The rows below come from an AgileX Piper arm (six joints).
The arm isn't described. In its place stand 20 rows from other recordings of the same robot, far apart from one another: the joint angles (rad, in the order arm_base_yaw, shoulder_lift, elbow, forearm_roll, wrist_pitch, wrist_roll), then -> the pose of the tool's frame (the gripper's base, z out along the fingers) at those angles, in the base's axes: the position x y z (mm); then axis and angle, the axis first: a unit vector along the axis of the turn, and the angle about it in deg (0 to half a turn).
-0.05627, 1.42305, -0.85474, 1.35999, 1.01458, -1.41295 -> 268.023, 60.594, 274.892, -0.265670, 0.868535, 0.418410, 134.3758
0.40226, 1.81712, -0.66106, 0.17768, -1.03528, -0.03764 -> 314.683, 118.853, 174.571, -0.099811, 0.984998, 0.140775, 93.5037
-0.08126, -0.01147, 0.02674, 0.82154, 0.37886, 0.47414 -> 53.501, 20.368, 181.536, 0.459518, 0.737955, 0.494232, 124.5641
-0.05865, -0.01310, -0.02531, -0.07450, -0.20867, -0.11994 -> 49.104, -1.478, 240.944, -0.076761, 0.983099, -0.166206, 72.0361
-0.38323, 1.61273, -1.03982, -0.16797, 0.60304, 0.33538 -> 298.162, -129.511, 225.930, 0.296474, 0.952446, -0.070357, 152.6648
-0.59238, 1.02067, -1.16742, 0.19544, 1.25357, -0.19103 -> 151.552, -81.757, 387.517, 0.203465, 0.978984, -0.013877, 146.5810
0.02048, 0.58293, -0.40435, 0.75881, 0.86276, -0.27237 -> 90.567, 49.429, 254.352, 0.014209, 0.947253, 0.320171, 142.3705
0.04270, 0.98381, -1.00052, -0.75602, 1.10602, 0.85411 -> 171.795, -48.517, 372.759, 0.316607, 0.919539, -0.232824, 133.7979
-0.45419, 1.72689, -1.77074, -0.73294, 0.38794, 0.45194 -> 362.493, -202.611, 436.172, 0.196976, 0.904653, -0.377893, 110.5264
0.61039, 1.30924, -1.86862, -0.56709, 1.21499, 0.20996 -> 206.387, 88.448, 536.070, -0.151011, 0.985072, -0.082638, 115.5279
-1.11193, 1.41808, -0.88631, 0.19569, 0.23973, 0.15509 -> 137.412, -268.655, 262.846, 0.649606, 0.744256, -0.155229, 131.9310
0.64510, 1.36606, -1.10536, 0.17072, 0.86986, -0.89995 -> 214.352, 176.087, 308.086, -0.669911, 0.741061, 0.045253, 148.9767
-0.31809, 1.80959, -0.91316, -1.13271, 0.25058, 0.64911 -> 323.360, -127.986, 151.534, -0.037062, 0.972753, -0.228863, 150.6658
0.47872, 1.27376, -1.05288, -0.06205, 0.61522, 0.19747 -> 243.259, 122.579, 330.850, -0.156433, 0.980805, 0.116407, 134.6524
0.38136, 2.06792, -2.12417, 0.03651, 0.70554, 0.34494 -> 454.595, 184.609, 361.949, -0.010605, 0.977741, 0.209546, 127.0784
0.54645, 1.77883, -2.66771, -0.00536, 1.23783, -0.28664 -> 261.924, 158.771, 587.806, -0.401771, 0.910717, 0.095784, 105.6890
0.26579, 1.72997, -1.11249, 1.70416, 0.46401, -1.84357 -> 359.203, 139.619, 251.367, -0.320127, 0.909697, 0.264520, 120.4216
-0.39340, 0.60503, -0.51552, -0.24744, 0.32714, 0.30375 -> 114.185, -55.145, 308.244, 0.253666, 0.955019, -0.153599, 110.2108
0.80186, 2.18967, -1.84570, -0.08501, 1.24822, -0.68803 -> 317.806, 317.907, 197.706, -0.686299, 0.726284, -0.038810, 175.9733
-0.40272, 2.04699, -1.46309, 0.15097, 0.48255, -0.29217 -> 412.508, -168.827, 181.006, 0.111137, 0.992474, -0.051413, 146.1270
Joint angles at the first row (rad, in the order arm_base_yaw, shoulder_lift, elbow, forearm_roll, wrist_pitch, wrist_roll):
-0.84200, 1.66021, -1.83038, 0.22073, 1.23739, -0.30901
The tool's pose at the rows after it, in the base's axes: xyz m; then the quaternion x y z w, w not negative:
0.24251 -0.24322 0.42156 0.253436 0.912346 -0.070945 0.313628
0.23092 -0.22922 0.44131 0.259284 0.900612 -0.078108 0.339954
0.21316 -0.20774 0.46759 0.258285 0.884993 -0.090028 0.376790
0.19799 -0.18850 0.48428 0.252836 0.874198 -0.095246 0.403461
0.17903 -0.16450 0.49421 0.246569 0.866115 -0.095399 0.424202
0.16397 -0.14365 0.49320 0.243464 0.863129 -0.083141 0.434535
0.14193 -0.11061 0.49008 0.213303 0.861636 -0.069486 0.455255
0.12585 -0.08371 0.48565 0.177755 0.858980 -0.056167 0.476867
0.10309 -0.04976 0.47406 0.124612 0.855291 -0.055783 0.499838
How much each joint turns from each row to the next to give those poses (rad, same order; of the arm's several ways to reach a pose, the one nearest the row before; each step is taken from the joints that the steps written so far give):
0.00000, -0.02648, 0.00001, 0.00120, -0.00002, 0.00312
0.00000, -0.05871, 0.00001, 0.00813, 0.00001, 0.02564
0.00000, -0.08368, -0.00006, 0.01261, 0.00003, 0.01837
0.00000, -0.07159, 0.01451, 0.01798, -0.00005, 0.00435
0.00002, -0.09477, 0.05415, 0.02215, 0.00002, 0.00002
-0.00003, -0.08698, 0.07939, 0.03234, 0.00000, -0.00002
-0.00003, -0.13289, 0.11444, 0.06893, 0.00003, -0.05266
0.00000, -0.10477, 0.08815, 0.07545, 0.00000, -0.06330
0.00000, -0.14597, 0.12306, 0.07450, -0.00002, -0.10119

